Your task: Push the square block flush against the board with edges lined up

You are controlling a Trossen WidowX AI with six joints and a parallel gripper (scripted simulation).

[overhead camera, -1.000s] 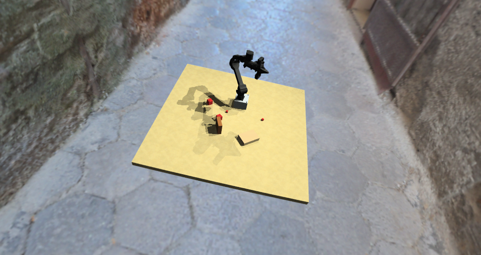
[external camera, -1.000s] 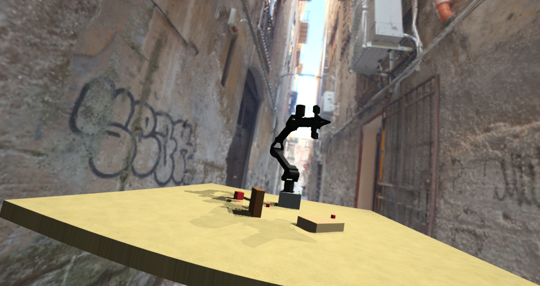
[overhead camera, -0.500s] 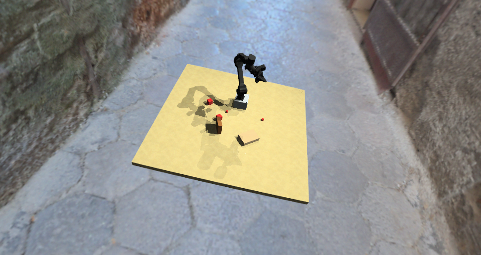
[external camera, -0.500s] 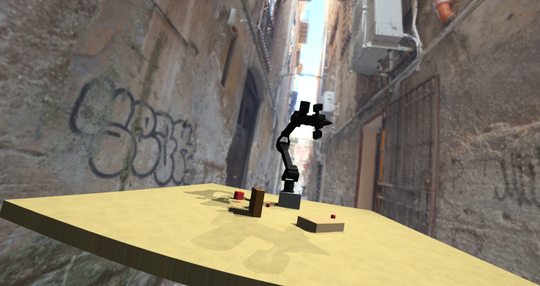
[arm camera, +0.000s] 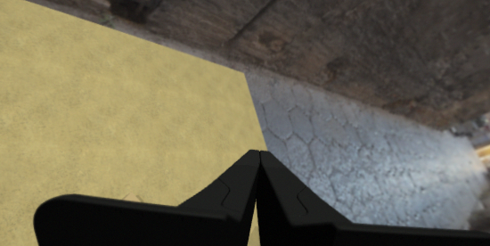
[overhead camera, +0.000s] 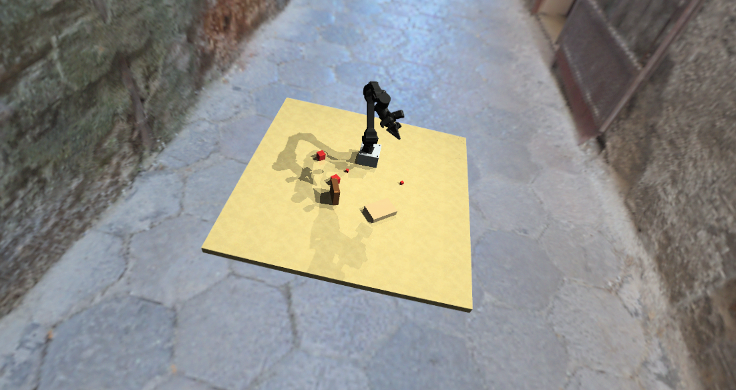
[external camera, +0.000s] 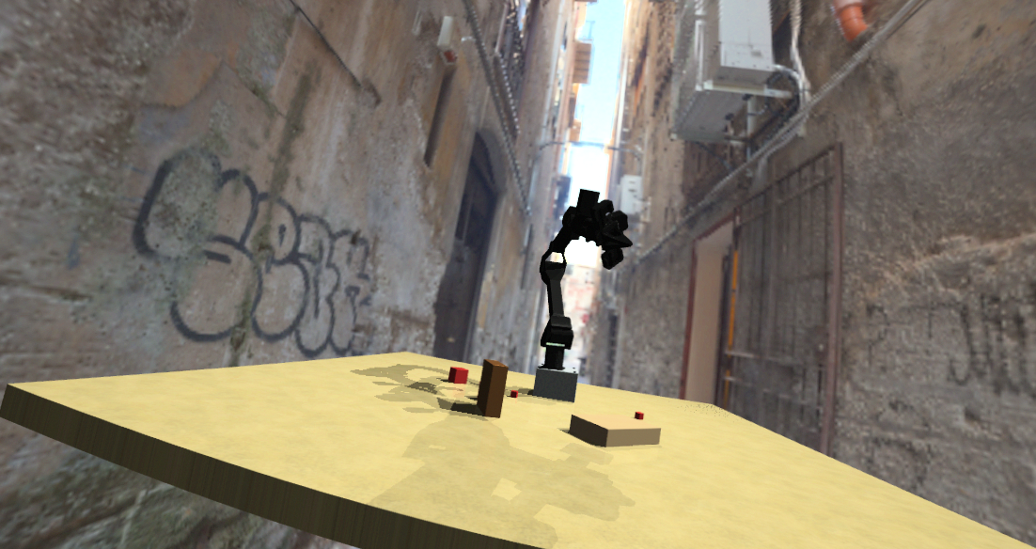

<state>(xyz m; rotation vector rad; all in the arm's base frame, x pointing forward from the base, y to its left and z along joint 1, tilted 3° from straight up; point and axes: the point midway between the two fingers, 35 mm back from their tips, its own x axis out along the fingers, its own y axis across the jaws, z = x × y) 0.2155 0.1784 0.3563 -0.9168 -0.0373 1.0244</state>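
The square block is 140 mm ahead of my gripper tip, 250 mm to the right of it and 370 mm below it. The rest, counted from my gripper tip: pale tan board (120 mm ahead, 10 mm to the left, 410 mm below).
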